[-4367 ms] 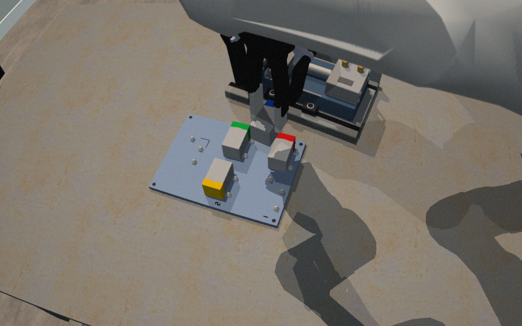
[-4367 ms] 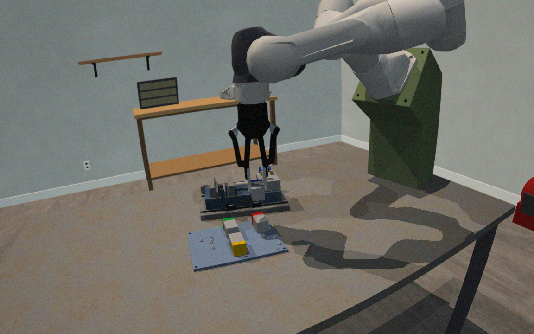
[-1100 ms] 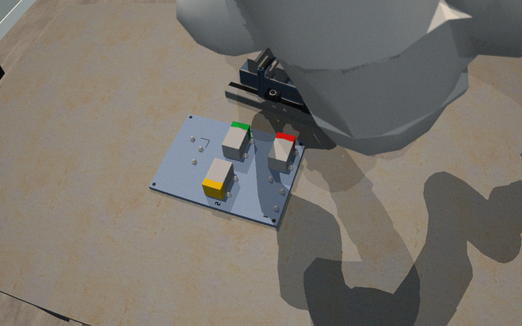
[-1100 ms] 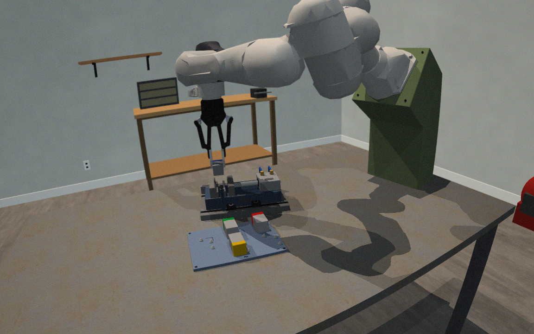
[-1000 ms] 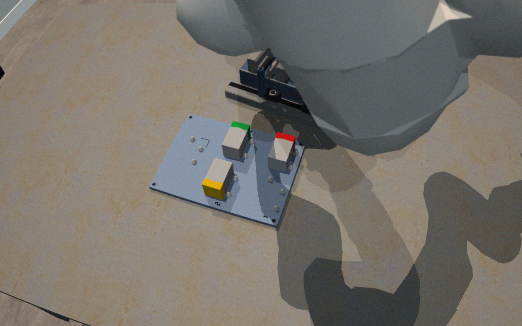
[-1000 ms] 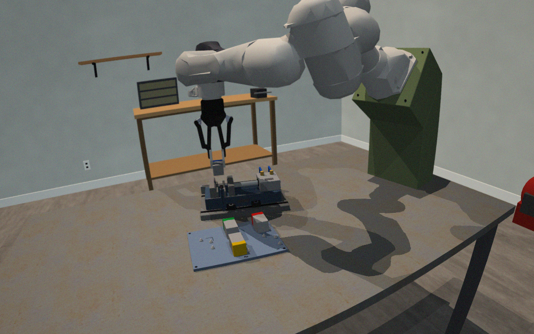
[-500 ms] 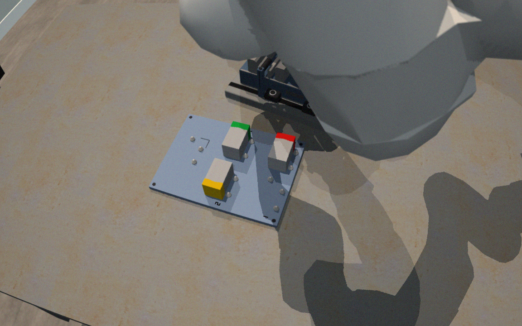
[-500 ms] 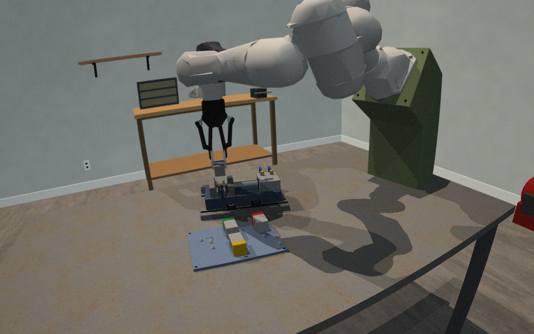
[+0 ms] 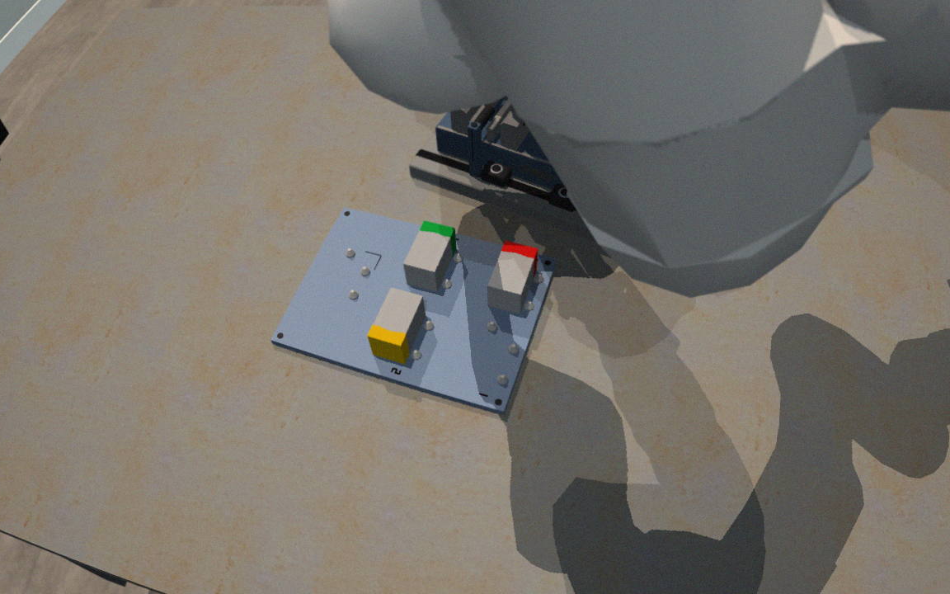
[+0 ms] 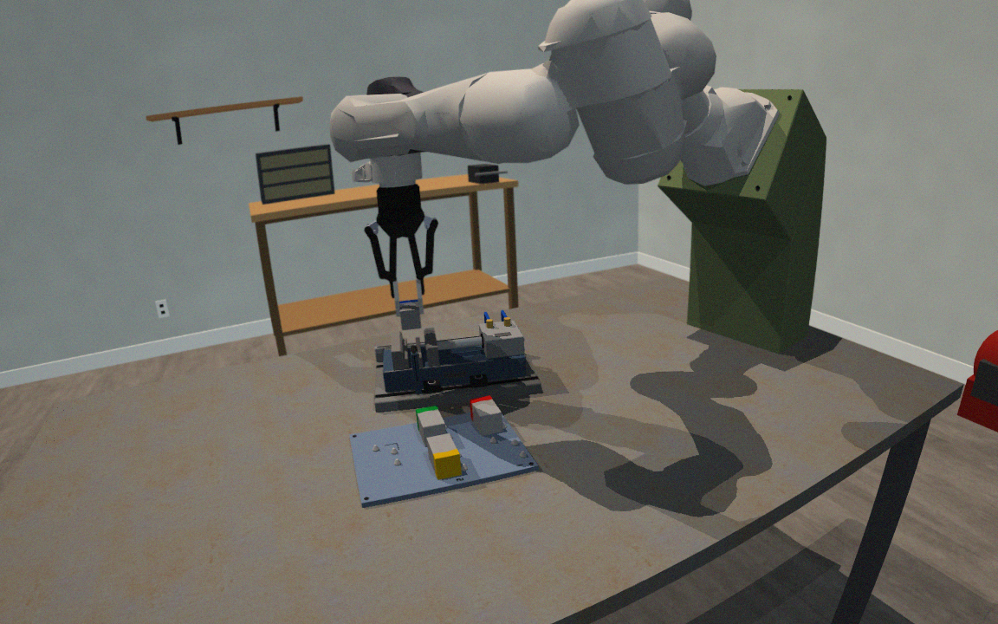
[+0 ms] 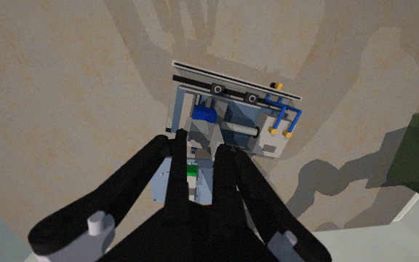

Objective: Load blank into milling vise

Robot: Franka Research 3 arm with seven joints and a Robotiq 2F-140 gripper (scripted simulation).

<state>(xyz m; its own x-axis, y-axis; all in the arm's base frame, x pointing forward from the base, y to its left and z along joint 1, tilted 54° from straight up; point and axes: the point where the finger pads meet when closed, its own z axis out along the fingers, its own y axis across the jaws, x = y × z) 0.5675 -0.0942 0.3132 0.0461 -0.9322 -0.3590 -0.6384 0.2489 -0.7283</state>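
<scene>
Now: hand 4 cm above the blue-ended blank. Also, from my hand: fixed jaw (3 cm ahead, 1 cm to the left, 10 cm below); then grey rod (9 cm behind, 10 cm below); then work stop (6 cm to the left, 9 cm below).
</scene>
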